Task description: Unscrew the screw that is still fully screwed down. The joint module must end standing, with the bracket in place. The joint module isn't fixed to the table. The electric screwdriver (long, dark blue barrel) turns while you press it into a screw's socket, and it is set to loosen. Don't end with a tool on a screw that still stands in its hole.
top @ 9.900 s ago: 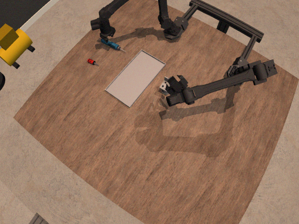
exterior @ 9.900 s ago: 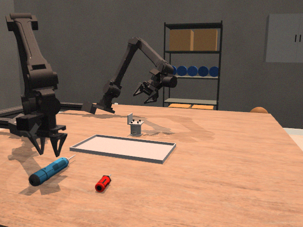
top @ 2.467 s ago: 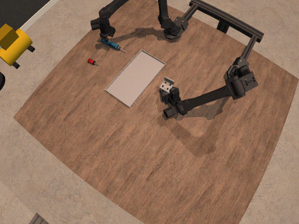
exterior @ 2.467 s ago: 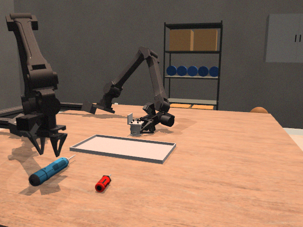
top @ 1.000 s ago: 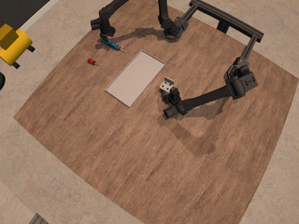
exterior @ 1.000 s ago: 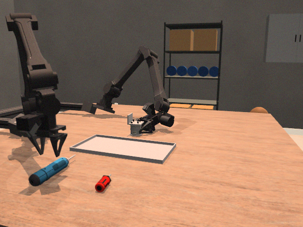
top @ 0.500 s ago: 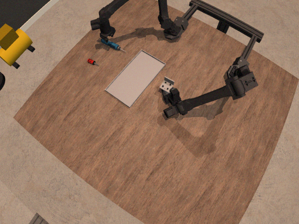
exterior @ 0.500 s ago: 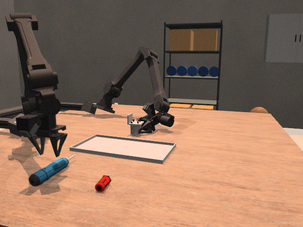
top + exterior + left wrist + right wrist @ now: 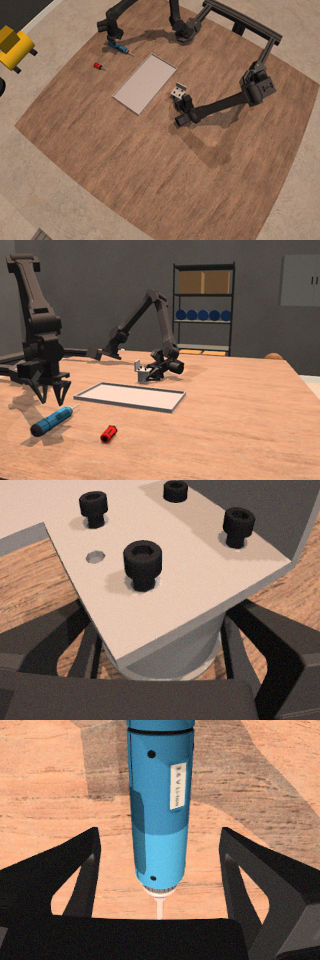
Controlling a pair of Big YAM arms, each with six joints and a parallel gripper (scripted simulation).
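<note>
The joint module lies 1 cm above my left hand. Round my left hand: shallow grey tray (22 cm to the right, 6 cm ahead, 2 cm below); pale l-shaped bracket (5 cm above); red manual screwdriver (55 cm to the right, 18 cm ahead, 1 cm below).
</note>
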